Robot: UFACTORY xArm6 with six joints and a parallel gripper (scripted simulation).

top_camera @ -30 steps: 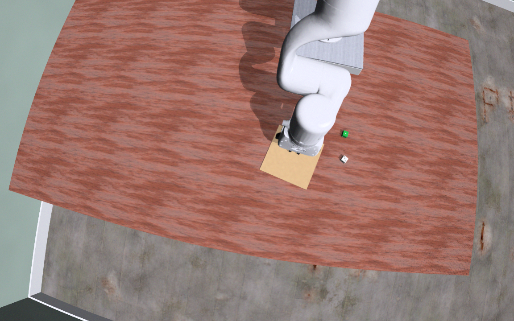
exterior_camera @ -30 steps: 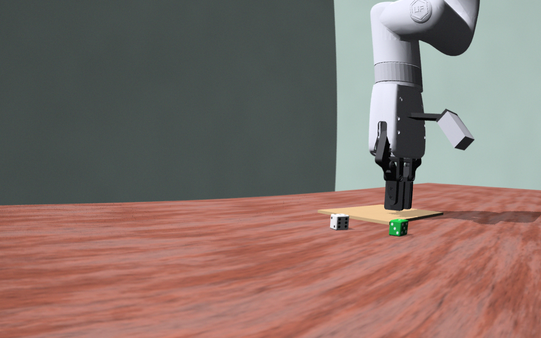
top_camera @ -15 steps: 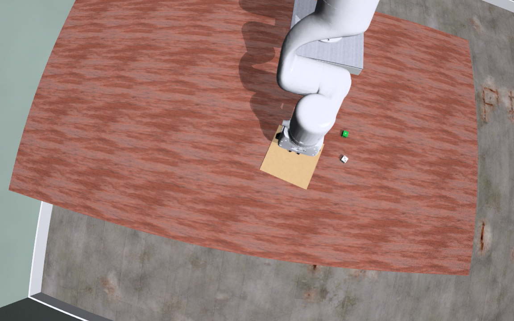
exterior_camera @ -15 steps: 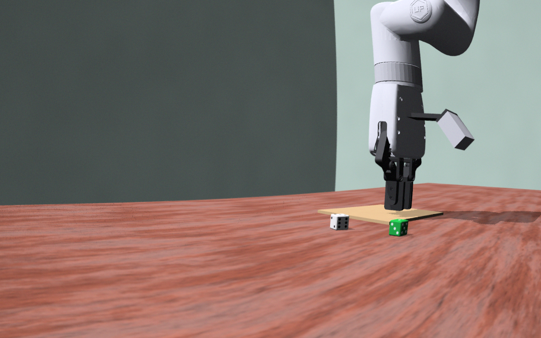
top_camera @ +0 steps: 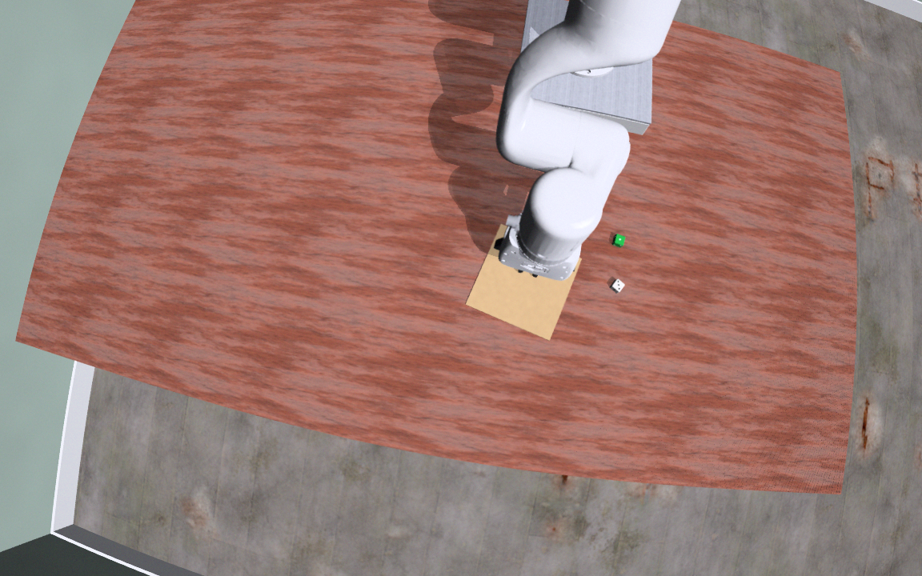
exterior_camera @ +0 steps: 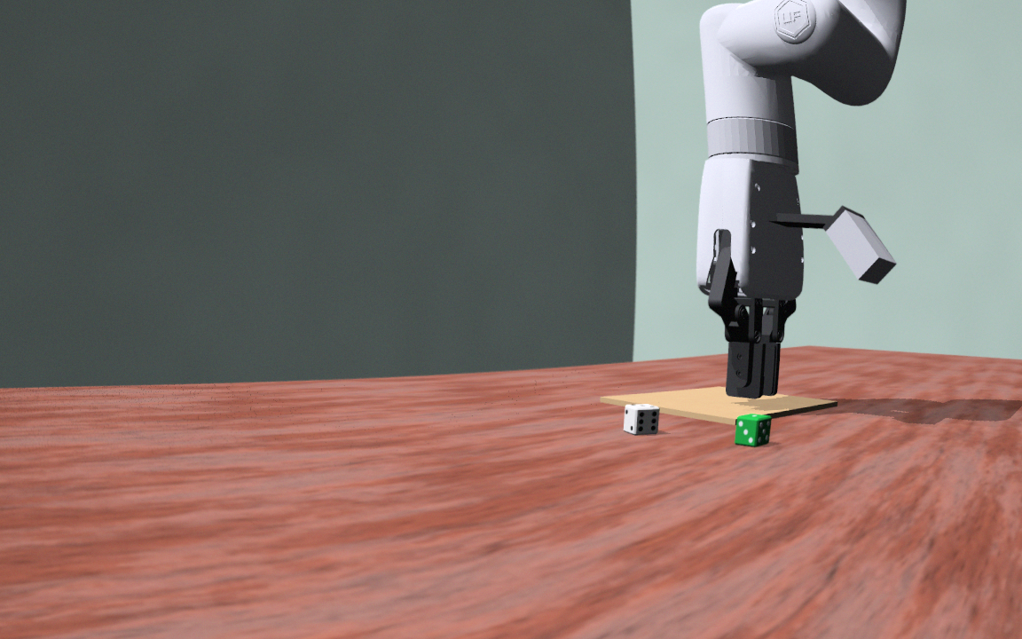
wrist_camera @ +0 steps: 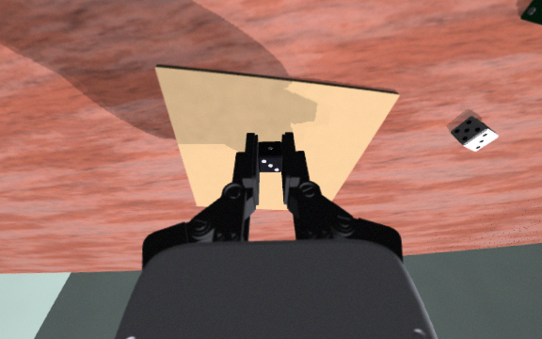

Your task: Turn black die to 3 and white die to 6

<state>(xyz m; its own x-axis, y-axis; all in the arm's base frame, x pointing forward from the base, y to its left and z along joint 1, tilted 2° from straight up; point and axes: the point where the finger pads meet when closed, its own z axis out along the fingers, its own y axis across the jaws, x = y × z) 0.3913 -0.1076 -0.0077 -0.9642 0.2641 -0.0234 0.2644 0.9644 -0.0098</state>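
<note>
My hand is 10 mm above the black die. Round my hand: green die 150 mm to the left, 50 mm behind, 20 mm below; then white die 140 mm to the left, 30 mm ahead, 20 mm below; then tan mat 30 mm below, 20 mm ahead, 10 mm to the right.
</note>
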